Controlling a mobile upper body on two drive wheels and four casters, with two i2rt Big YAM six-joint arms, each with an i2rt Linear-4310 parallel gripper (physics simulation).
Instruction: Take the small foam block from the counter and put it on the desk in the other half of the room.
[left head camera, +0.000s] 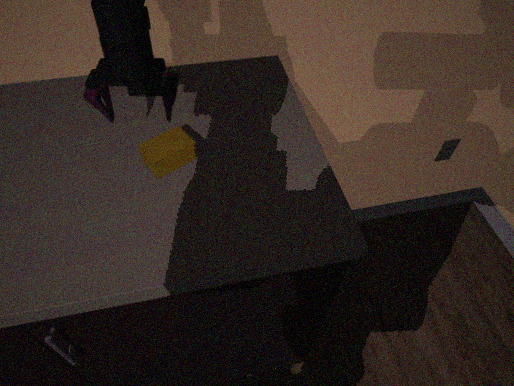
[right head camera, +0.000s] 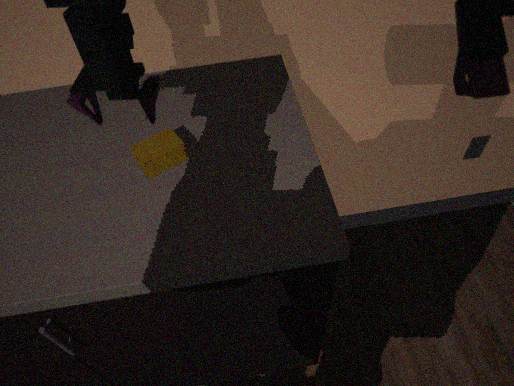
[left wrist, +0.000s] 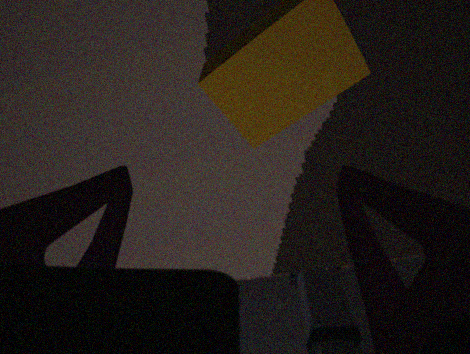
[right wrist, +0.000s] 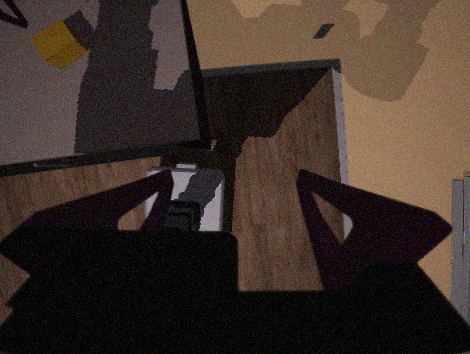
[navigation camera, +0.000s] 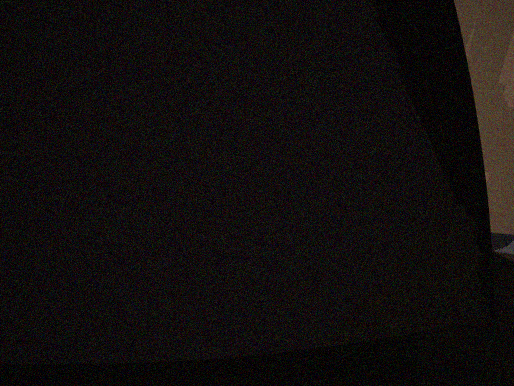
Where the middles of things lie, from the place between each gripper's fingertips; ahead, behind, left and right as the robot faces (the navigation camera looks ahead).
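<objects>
The yellow foam block (left head camera: 169, 151) is 100 mm below my left hand, 20 mm ahead of it and 30 mm to the right of it. My right gripper is 36 cm above the block, 28 cm short of it and 43 cm to the right of it. By its middle, the block is nearer to my left hand than to my right gripper.
</objects>
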